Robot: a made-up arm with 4 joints.
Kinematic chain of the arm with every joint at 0, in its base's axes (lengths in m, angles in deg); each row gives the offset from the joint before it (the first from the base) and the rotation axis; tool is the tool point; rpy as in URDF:
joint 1: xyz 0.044 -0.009 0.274 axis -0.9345 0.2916 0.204
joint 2: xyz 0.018 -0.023 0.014 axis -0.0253 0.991 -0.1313
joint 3: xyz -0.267 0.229 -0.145 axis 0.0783 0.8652 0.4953
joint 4: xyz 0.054 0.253 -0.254 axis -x
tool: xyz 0.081 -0.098 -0.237 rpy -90 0 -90
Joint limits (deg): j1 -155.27..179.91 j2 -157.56..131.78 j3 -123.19..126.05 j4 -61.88..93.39
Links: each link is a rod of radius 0.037 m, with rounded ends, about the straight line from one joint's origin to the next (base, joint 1, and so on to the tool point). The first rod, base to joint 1, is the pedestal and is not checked.
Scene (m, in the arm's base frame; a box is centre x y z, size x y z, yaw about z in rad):
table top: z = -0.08
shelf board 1: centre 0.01 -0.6 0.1 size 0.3 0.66 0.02 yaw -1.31
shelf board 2: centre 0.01 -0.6 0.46 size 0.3 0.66 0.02 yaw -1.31
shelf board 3: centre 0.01 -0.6 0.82 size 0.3 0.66 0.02 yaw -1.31
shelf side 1: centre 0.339 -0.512 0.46 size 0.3 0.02 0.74 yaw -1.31
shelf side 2: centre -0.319 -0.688 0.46 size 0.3 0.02 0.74 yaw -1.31
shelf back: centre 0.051 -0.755 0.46 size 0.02 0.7 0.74 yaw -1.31
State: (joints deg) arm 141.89 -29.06 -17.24 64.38
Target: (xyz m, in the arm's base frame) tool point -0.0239 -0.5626 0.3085
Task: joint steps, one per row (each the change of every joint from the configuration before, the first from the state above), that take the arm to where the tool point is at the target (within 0.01 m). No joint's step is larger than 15 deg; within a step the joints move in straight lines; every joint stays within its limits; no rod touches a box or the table.
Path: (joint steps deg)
1: -10.48 3.29 10.10 -9.56
2: -10.48 3.28 10.10 -9.55

